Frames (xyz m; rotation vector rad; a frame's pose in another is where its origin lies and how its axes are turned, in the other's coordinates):
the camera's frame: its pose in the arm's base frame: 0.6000 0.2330 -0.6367 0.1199 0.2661 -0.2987
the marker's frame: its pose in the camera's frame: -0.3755 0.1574 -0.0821 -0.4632 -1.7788 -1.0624
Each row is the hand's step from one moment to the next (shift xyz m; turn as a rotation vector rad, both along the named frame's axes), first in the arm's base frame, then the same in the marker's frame.
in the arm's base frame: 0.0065 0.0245 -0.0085 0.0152 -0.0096 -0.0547
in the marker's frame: -0.0135 0.0098 0.0209 -0.0546 -0.0038 -0.0178
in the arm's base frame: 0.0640 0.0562 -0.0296 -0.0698 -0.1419 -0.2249
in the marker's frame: -0.0529 0.0651 0.0331 -0.1760 -0.1640 -0.1331
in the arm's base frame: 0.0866 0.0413 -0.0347 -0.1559 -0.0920 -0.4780
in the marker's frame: -0.0611 0.0808 0.0120 -0.4041 -0.3024 -0.0805
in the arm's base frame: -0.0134 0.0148 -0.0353 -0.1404 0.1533 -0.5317
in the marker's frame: -0.0327 -0.0186 0.0152 -0.4968 -0.2409 0.1451
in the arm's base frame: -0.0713 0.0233 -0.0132 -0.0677 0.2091 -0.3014
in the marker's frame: 0.0016 -0.0638 0.0416 -0.3032 -0.0946 0.1956
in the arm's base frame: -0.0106 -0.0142 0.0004 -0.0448 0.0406 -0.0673
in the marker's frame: 0.0052 -0.0133 -0.0105 -0.0594 -0.0501 0.0463
